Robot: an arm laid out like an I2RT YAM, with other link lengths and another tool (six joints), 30 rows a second.
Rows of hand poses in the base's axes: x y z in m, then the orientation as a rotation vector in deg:
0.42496 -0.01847 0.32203 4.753 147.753 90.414
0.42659 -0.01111 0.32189 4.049 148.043 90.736
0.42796 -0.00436 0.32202 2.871 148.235 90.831
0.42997 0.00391 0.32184 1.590 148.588 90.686
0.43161 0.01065 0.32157 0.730 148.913 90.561
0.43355 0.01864 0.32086 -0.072 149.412 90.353
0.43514 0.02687 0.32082 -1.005 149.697 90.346
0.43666 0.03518 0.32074 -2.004 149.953 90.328
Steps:
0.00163 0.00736 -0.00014 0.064 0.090 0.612
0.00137 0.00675 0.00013 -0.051 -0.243 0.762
0.00201 0.00827 -0.00018 -0.244 -0.253 0.821
0.00164 0.00674 -0.00027 -0.208 -0.112 0.583
0.00194 0.00799 -0.00071 -0.311 0.006 0.603
0.00159 0.00823 -0.00004 -0.129 -0.105 0.644
0.00152 0.00831 -0.00008 -0.127 -0.148 0.667

